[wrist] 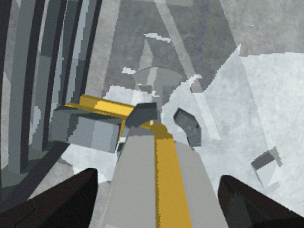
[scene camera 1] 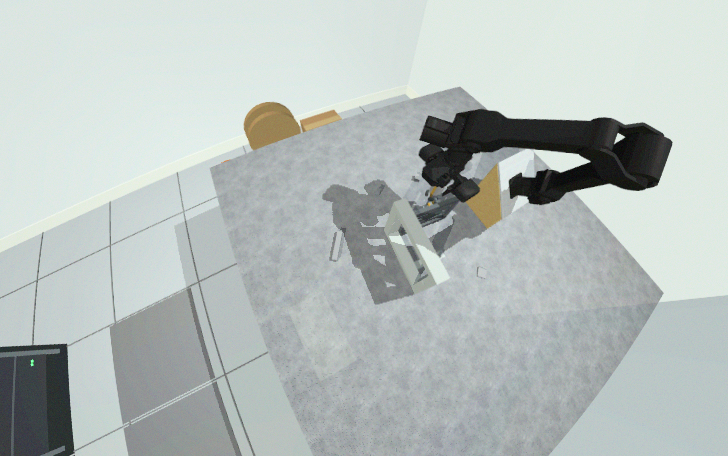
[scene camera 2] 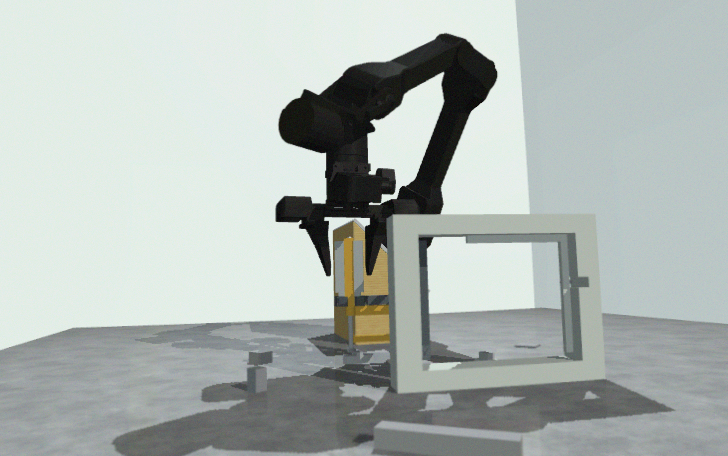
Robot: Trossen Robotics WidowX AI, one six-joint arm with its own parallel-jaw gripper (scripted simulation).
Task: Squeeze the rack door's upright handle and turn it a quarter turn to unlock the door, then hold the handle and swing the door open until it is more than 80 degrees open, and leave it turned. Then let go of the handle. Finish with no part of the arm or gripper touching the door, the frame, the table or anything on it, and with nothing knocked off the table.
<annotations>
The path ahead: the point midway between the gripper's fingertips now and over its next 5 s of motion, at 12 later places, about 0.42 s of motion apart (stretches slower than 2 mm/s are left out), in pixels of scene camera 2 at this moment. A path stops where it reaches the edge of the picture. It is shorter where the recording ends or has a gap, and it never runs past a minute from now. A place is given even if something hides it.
The gripper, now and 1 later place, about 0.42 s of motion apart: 349, 275; 349, 263
</annotations>
